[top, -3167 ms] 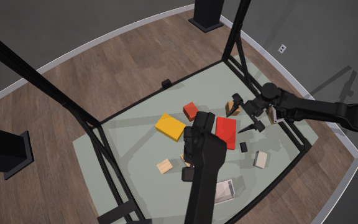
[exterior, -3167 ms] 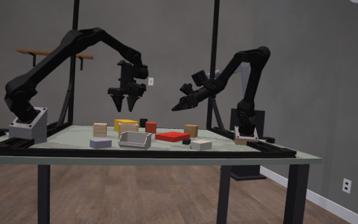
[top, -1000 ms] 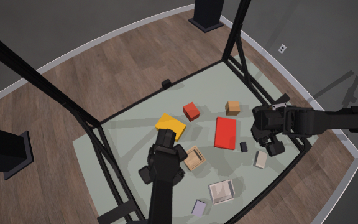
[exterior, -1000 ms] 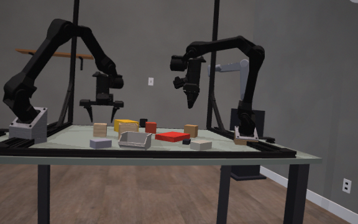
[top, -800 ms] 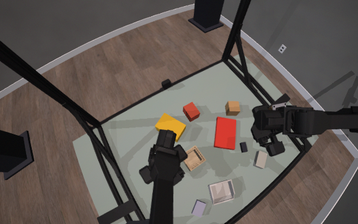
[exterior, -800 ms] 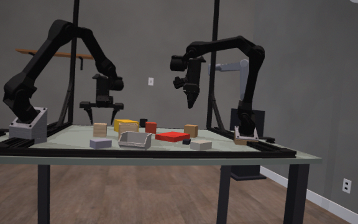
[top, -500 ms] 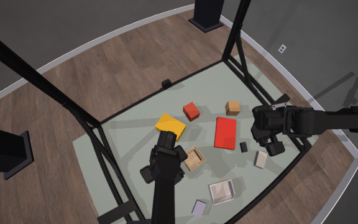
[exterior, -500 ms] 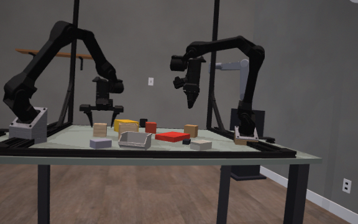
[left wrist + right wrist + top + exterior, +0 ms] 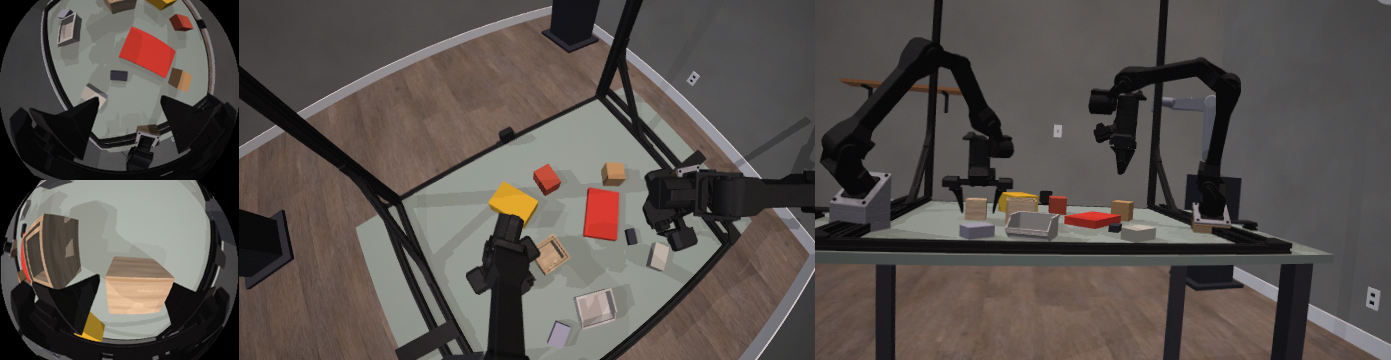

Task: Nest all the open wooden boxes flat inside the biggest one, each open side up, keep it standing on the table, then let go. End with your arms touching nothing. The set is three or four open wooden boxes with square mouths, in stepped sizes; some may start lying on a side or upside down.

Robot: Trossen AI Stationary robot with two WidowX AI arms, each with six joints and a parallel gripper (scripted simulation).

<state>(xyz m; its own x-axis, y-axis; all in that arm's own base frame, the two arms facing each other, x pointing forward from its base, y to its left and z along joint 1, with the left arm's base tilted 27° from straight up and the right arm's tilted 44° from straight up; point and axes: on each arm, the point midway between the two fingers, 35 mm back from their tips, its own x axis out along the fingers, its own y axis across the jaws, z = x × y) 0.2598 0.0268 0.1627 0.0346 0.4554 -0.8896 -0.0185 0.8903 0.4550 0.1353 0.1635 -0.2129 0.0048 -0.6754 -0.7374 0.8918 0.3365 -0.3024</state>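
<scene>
My right gripper is now 10 mm short of the small wooden box and 20 mm above it. From my right hand the other things lie so: yellow block: 130 mm behind, 120 mm to the left, 20 mm below; middle-sized wooden box: 40 mm ahead, 110 mm to the left, 30 mm below; biggest wooden box: 50 mm ahead, 120 mm to the left, 30 mm below.
</scene>
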